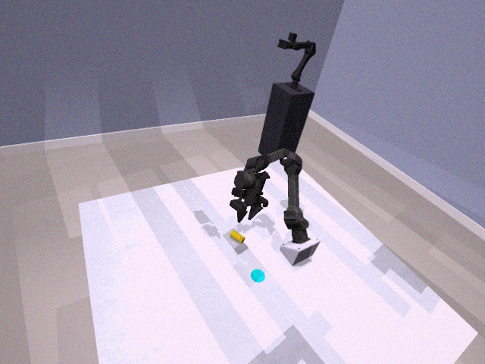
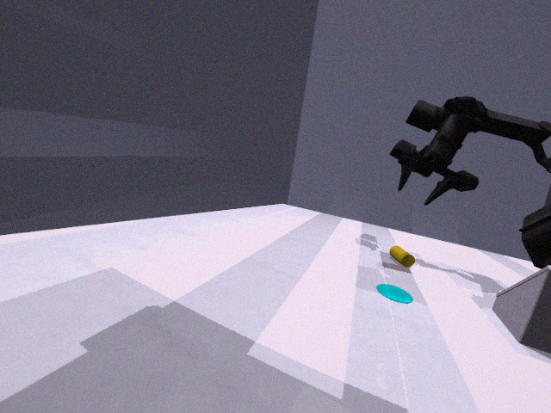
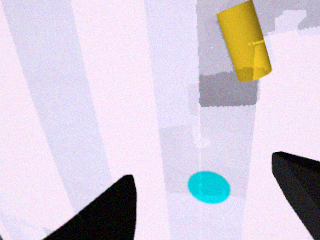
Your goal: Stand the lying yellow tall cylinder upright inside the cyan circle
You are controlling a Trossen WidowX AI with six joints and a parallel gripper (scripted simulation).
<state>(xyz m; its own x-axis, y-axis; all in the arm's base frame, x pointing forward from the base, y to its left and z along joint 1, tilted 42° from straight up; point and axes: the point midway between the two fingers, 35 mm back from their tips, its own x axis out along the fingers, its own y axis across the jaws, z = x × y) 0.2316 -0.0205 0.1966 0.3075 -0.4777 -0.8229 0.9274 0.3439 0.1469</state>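
The yellow cylinder lies 150 mm below my gripper tip, 30 mm to the right of it and 10 mm behind it. Round my gripper tip: cyan circle 170 mm to the left, 170 mm below.
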